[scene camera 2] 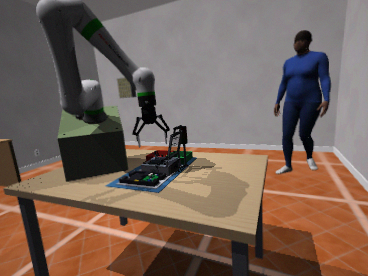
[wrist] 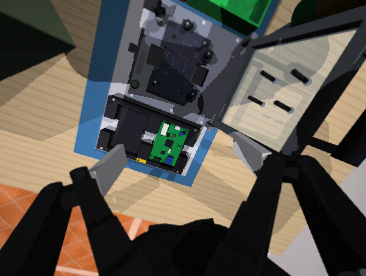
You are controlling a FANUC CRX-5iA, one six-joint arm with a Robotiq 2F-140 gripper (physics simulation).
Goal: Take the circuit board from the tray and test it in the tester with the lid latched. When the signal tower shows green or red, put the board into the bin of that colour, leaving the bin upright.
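Frame: origin at the arm's base, x down, y left, z ahead, level; centimetres.
Where they show: gripper, between the fingertips: [scene camera 2: 153, 145] [wrist: 179, 147]; arm's base, origin of its link: [scene camera 2: 95, 118].
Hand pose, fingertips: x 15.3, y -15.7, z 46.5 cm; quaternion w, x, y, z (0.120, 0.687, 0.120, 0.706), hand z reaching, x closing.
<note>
Things, the pixels of their top centre, and the offset from my fingertips. "*": a spot on its surface instead. Level surfaces: height alone.
- green circuit board, centre of its top: [wrist: 168, 145] [scene camera 2: 150, 176] dx +16.0, dy -6.2, dz -0.7 cm
- black tray, a spot on its surface: [wrist: 131, 125] * dx +17.0, dy -3.3, dz -10.3 cm
- tester, a spot on its surface: [wrist: 172, 65] * dx +11.9, dy +11.0, dz -3.4 cm
- green bin, centre of its top: [scene camera 2: 178, 154] dx +14.1, dy +30.4, dz +4.8 cm
- red bin, centre of its top: [scene camera 2: 160, 153] dx +14.1, dy +32.5, dz -10.0 cm
- blue mat, height of its surface: dx +18.6 cm
- wooden table, height of its surface: dx +18.8 cm
My gripper [scene camera 2: 153, 144] [wrist: 179, 147] is open and empty, above the near end of the fixture, with its fingers on either side of the tray in the wrist view. The green circuit board [scene camera 2: 151, 177] [wrist: 169, 144] lies in the right compartment of the black tray [scene camera 2: 131, 178] [wrist: 131, 125]; the left compartment is empty. The tester [scene camera 2: 165, 163] [wrist: 172, 65] stands beyond the tray with an empty nest. Its lid [scene camera 2: 174, 142] [wrist: 285, 125] stands open on the right. The green bin [scene camera 2: 186, 155] [wrist: 245, 10] and red bin [scene camera 2: 156, 153] are behind the tester. No lit tower colour can be made out.
A blue mat [scene camera 2: 150, 188] [wrist: 90, 125] lies under the fixture on the wooden table [scene camera 2: 220, 175] [wrist: 30, 155]. The green robot pedestal [scene camera 2: 95, 150] [wrist: 30, 40] is at the left. The raised lid is close to the right finger in the wrist view. A person [scene camera 2: 302, 90] stands beyond the table.
</note>
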